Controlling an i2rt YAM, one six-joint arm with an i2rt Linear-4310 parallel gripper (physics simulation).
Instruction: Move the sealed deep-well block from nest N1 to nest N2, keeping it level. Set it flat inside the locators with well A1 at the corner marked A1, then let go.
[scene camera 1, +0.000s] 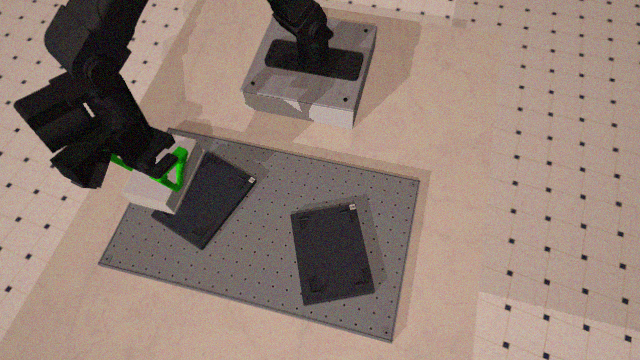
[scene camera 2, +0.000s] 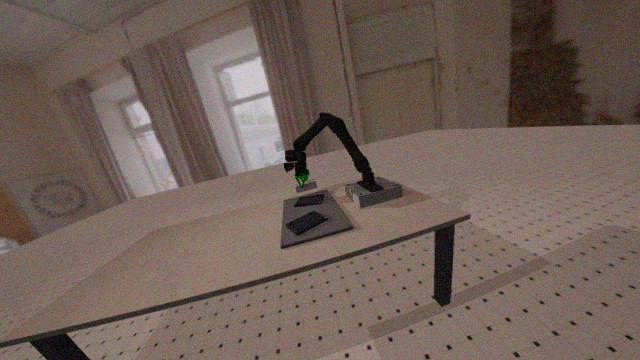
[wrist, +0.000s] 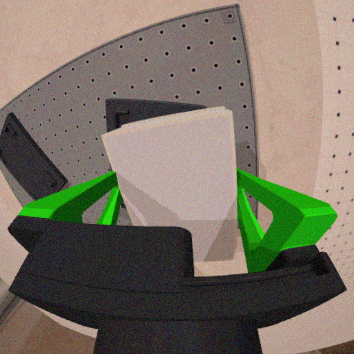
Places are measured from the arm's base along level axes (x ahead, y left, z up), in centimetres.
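Pixels of known places: gripper, between the fingertips: (scene camera 1: 159, 180) (scene camera 2: 302, 186) (wrist: 176, 174); arm's base, origin of its link: (scene camera 1: 314, 61) (scene camera 2: 369, 186).
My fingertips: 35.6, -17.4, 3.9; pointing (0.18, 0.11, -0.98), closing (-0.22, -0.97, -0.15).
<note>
Ahead of a thing's pixels: the offset from my fingertips to its top centre, as dx, dy, dz. "spot": to the spot under its first point.
The pale sealed deep-well block {-1.9, +0.0, +2.4} (scene camera 1: 145, 192) (scene camera 2: 310, 186) (wrist: 175, 150) is held between the green fingers of my gripper (scene camera 1: 150, 175) (scene camera 2: 302, 180) (wrist: 176, 174), which is shut on it. The block hangs above the pegboard's far-left part, partly covering the dark nest N2 {-1.8, +5.2, -7.0} (scene camera 1: 215, 200) (scene camera 2: 309, 200) (wrist: 112, 112) in scene camera 1. There is a visible gap under it in scene camera 2; its exact level is too small to judge. N2 has a small white tag {spot: -7.2, +12.6, -7.6} (scene camera 1: 251, 180) at its right corner. The block's well A1 cannot be made out. Nest N1 {+2.6, +30.7, -7.0} (scene camera 1: 332, 255) (scene camera 2: 307, 223) (wrist: 30, 155) holds no block.
Both nests sit on the grey pegboard {-0.6, +17.5, -8.7} (scene camera 1: 265, 240) (scene camera 2: 340, 221). N1 also has a small white tag (scene camera 1: 352, 206). The arm's grey base box (scene camera 1: 332, 116) (scene camera 2: 377, 196) stands behind the pegboard. The table's dark front edge (scene camera 2: 250, 285) shows in scene camera 2.
</note>
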